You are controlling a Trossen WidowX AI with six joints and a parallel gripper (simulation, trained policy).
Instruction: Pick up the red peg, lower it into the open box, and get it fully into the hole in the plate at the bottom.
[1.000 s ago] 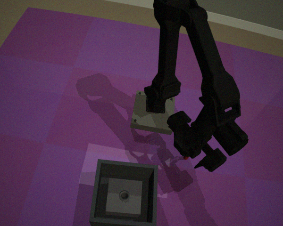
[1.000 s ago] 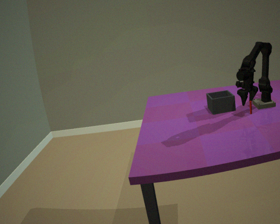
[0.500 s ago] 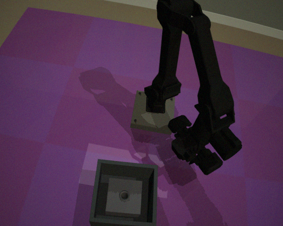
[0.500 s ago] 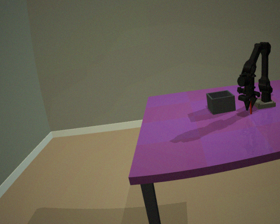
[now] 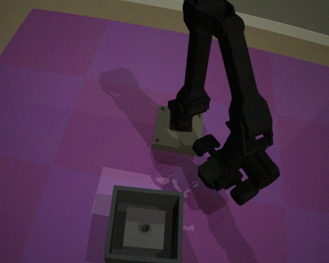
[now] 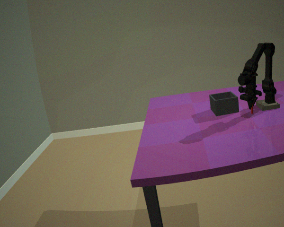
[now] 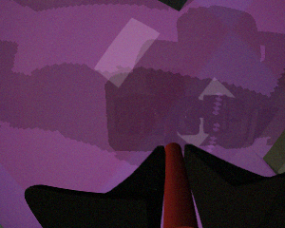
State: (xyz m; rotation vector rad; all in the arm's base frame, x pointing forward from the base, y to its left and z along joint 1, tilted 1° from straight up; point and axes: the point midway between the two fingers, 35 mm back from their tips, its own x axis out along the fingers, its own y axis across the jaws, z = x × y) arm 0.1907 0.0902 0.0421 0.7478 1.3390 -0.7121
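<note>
Now: the light grey plate 17 cm to the right of my gripper tip, 13 cm ahead of it and 1 cm above it. The rest, counted from my gripper tip: red peg: 1 cm to the left, 1 cm behind, 1 cm above; then dark grey box: 17 cm to the right, 13 cm ahead, 1 cm below.
</note>
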